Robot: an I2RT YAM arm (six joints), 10 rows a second.
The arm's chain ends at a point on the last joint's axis. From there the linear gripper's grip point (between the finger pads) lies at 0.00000 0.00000 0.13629 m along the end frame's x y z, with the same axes.
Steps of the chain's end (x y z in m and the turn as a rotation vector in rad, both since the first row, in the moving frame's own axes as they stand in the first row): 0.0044, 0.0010, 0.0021, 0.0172, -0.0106, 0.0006; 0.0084, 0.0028, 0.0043, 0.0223, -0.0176, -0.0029; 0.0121, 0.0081, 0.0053, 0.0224, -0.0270, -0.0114; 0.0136, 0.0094, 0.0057, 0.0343, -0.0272, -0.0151; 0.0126, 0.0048, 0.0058, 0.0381, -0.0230, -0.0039; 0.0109, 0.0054, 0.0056, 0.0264, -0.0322, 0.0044; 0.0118, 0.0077, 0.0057, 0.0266, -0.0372, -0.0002; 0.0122, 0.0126, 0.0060, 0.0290, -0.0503, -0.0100; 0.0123, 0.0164, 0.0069, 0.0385, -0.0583, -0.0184; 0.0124, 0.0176, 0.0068, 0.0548, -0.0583, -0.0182; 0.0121, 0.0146, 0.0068, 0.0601, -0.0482, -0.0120
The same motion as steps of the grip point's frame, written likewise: 0.0030, -0.0013, 0.0021, 0.0172, -0.0106, 0.0006; 0.0060, -0.0002, 0.0042, 0.0223, -0.0176, -0.0029; 0.0084, 0.0051, 0.0052, 0.0224, -0.0270, -0.0114; 0.0099, 0.0048, 0.0056, 0.0343, -0.0272, -0.0151; 0.0095, -0.0004, 0.0057, 0.0381, -0.0230, -0.0039; 0.0065, 0.0018, 0.0055, 0.0264, -0.0322, 0.0044; 0.0067, 0.0041, 0.0056, 0.0266, -0.0372, -0.0002; 0.0053, 0.0087, 0.0058, 0.0290, -0.0503, -0.0100; 0.0043, 0.0112, 0.0066, 0.0385, -0.0583, -0.0184; 0.0044, 0.0102, 0.0064, 0.0548, -0.0583, -0.0182; 0.0055, 0.0065, 0.0064, 0.0601, -0.0482, -0.0120
